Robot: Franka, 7 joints.
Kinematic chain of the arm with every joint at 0, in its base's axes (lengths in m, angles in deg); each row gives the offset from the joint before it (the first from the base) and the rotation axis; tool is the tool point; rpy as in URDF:
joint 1: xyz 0 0 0.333 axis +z
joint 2: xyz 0 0 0 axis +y
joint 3: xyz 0 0 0.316 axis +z
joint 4: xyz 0.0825 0 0 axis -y
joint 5: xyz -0.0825 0 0.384 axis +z
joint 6: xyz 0 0 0 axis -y
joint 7: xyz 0.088 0 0 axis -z
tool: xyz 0 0 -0.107 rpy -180 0 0
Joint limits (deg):
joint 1: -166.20..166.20
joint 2: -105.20..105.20
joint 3: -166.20..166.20
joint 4: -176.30..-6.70
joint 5: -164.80..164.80
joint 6: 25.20..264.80
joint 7: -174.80..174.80
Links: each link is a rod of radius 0.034 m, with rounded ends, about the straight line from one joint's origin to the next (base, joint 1, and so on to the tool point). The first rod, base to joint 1, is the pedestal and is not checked.
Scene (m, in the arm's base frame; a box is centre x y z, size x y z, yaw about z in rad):
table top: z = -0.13
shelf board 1: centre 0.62 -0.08 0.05 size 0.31 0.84 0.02 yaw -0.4
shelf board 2: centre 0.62 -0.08 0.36 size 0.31 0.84 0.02 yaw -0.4
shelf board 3: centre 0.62 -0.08 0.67 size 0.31 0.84 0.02 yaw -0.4
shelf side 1: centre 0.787 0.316 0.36 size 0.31 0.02 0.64 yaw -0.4
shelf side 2: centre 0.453 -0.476 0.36 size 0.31 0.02 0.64 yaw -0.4
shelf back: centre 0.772 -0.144 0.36 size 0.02 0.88 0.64 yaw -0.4
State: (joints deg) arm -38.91 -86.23 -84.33 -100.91 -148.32 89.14 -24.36
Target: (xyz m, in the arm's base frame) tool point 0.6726 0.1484 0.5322
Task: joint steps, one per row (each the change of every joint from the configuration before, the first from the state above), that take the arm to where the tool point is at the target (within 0.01 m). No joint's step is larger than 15 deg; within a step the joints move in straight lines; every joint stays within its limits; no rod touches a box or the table.
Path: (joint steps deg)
1: 7.61 8.20 13.98 -12.61 8.92 -0.58 4.57
2: 7.61 8.20 13.98 -12.62 8.93 -0.57 4.58
3: 7.61 8.20 13.99 -12.61 8.92 -0.58 4.57
4: 7.60 8.19 13.98 -12.62 8.92 -0.58 4.57
5: 11.60 9.65 5.70 4.02 -11.02 5.55 -4.57
6: 11.60 9.65 5.70 4.01 -11.02 5.55 -4.57
7: 11.59 9.64 5.70 4.02 -11.02 5.55 -4.58
8: 11.60 9.65 5.70 4.01 -11.02 5.55 -4.57
9: -2.96 10.93 -3.60 12.20 -0.50 -0.77 0.00
10: -2.95 10.93 -3.61 12.20 -0.50 -0.78 0.00
11: -2.95 10.93 -3.61 12.20 -0.50 -0.78 0.00

